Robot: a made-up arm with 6 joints.
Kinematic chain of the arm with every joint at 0, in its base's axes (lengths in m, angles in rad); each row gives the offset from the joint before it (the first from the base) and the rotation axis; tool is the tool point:
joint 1: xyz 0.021 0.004 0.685 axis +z
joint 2: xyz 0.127 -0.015 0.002 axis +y
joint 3: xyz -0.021 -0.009 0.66 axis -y
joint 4: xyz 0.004 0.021 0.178 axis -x
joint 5: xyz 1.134 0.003 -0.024 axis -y
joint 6: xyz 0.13 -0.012 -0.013 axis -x
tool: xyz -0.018 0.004 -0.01
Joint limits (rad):
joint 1: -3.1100..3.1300
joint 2: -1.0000..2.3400
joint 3: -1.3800..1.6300
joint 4: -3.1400..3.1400
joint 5: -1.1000..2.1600
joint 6: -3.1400..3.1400
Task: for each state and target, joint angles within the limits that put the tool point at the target. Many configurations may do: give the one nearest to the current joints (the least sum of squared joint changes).
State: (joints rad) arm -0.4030 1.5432 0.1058 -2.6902 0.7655 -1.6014
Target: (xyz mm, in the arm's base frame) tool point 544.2 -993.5 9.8
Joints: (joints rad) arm -1.0594 0.8908 -0.3580 -2.6752 0.9571 -1.6173
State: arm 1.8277 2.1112 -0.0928 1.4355 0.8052 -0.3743
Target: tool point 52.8 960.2 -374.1
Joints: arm 1.4915 1.3502 -0.2174 1.4469 0.8634 -0.3817
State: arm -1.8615 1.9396 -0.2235 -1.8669 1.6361 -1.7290
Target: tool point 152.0 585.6 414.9
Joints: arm -1.8989 2.3400 -1.0766 -1.8275 0.9487 -1.6632
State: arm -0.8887 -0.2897 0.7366 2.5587 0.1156 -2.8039
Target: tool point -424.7 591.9 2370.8
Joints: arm -0.9275 -0.6986 1.0580 2.5599 0.0896 -2.8062
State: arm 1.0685 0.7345 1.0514 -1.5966 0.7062 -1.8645
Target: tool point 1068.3 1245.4 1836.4
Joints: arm 0.8954 0.7629 1.1775 -1.5861 0.6456 -1.8576
